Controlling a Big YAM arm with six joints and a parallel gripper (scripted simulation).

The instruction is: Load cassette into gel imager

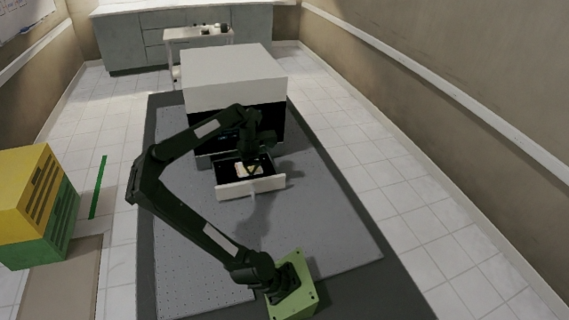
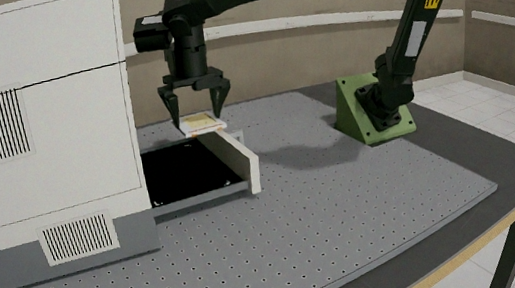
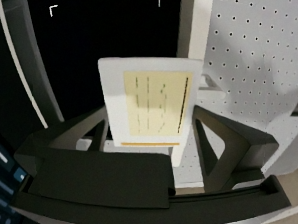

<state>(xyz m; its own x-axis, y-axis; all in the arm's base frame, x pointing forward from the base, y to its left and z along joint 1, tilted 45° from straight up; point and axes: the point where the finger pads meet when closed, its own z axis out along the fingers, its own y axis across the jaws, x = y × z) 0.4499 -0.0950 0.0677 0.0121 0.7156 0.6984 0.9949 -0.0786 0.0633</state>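
Right now my hand is 70 mm short of the imager drawer and 70 mm above it. From my hand the other things lie so: cassette: 10 mm to the left, 10 mm below.
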